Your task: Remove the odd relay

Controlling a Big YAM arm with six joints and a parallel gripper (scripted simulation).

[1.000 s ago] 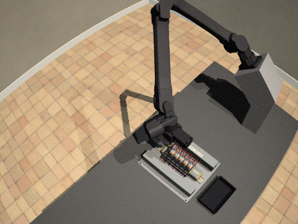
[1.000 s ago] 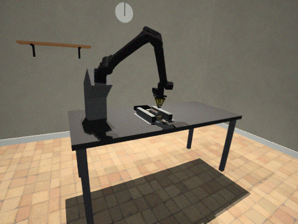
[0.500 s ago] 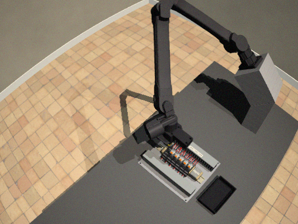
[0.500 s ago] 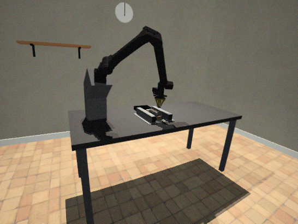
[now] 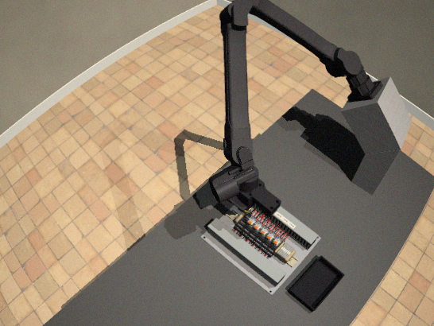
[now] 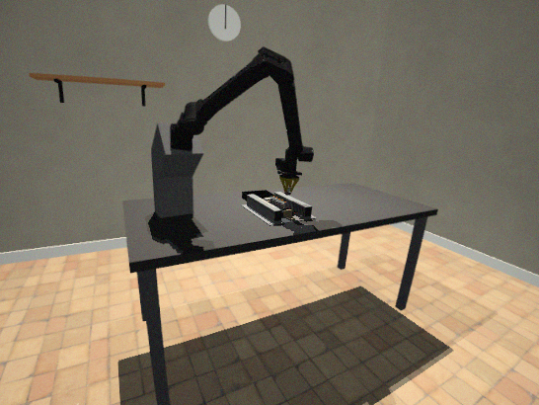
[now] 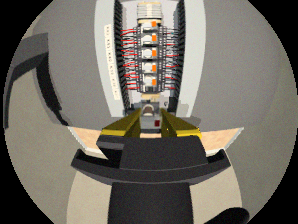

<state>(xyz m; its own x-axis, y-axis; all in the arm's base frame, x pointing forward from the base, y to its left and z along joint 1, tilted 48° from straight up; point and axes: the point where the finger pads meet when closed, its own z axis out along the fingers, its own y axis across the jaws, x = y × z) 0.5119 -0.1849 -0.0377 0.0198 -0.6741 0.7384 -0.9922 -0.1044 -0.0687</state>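
The black tray lies 34 cm to the left of my hand and 12 cm below it. Round my hand: relay (right at my hand).
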